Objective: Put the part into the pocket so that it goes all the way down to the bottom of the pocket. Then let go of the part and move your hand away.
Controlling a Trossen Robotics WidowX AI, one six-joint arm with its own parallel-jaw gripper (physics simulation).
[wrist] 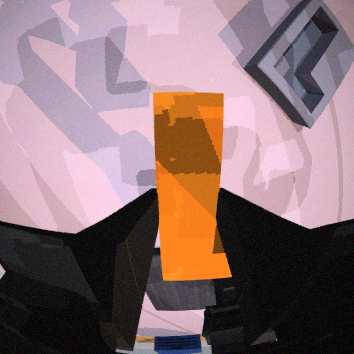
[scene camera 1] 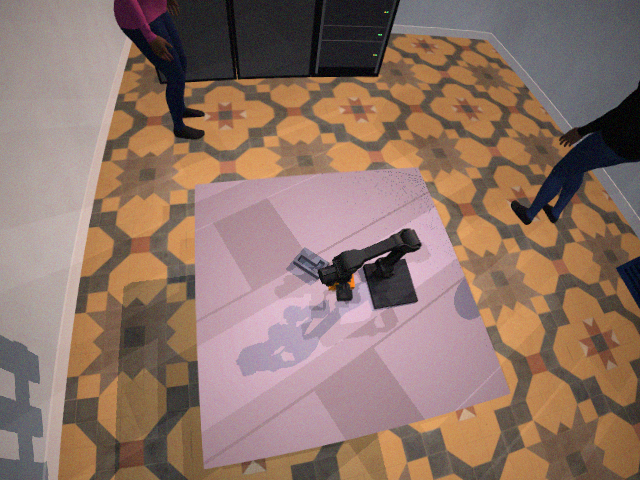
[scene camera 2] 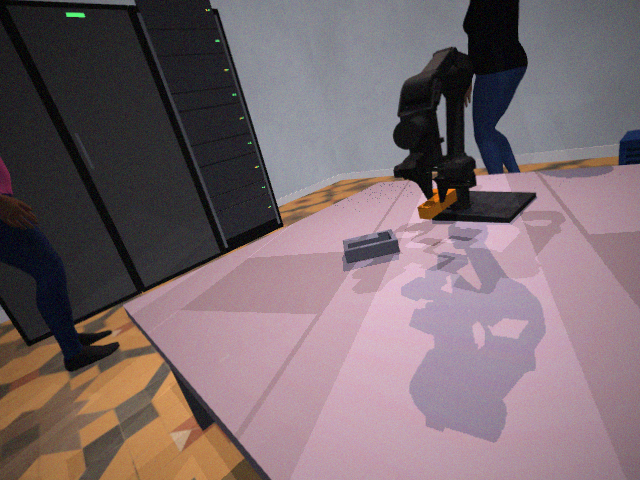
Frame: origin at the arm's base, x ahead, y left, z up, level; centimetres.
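Where they show: gripper, between the fingertips: point(wrist: 186, 195) point(scene camera 1: 340, 284) point(scene camera 2: 436, 202); arm's base, origin of its link: point(scene camera 1: 380, 273) point(scene camera 2: 459, 205).
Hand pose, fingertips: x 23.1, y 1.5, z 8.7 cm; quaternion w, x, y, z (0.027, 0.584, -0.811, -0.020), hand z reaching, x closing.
Each offset is from my fingertips to the top centre of the thing. Level surfaces: height alone.
The orange part @(dx -0.8, dy -1.3, dz +1.6 cm) point(scene camera 1: 352, 281) point(scene camera 2: 429, 207) point(wrist: 189, 200) is a long block, held between the fingers of my gripper point(scene camera 2: 435, 197) point(wrist: 186, 195). In the wrist view it points up the frame, with one end beyond the fingertips. The gripper is shut on it, close to the arm's base. The grey pocket block @(dx +6.0, dy -17.3, dz -7.4 cm) point(scene camera 1: 301, 266) point(scene camera 2: 371, 253) point(wrist: 282, 92) lies on the table, apart from the part, at the upper right of the wrist view. Its opening looks L-shaped there and is turned at an angle to the part. The part's underside is hidden.
The arm's dark base plate point(scene camera 1: 395, 294) point(scene camera 2: 491, 209) stands on the pink table @(dz -11.0 cm) point(scene camera 1: 248, 413) point(scene camera 2: 217, 361), right beside the gripper. Shadows of the arm fall across the table. Two people and dark server cabinets point(scene camera 1: 273, 41) point(scene camera 2: 93, 129) stand beyond the table.
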